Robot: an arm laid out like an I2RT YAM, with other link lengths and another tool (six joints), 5 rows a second.
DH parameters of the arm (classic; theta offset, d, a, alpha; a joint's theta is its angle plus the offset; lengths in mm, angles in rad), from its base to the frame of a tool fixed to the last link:
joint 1: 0 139.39 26.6 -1.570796
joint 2: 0 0 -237.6 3.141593
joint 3: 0.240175 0 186.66 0
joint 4: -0.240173 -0.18 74 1.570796
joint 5: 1.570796 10.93 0 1.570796
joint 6: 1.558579 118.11 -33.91 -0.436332
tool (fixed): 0 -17.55 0 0
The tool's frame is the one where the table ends.
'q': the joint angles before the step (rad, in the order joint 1, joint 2, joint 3, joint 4, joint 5, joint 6). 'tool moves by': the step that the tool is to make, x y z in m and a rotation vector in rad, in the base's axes. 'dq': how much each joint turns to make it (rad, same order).
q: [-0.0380, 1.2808, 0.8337, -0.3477, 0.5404, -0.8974]
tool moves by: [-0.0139, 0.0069, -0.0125, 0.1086, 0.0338, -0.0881]
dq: [0.0452, 0.0000, -0.0001, -0.1392, 0.0043, 0.2004]
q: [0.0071, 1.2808, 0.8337, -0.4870, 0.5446, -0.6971]
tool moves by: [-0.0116, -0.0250, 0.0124, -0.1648, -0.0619, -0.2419]
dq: [0.0143, 0.0001, 0.0004, -0.0329, 0.2843, 0.1445]
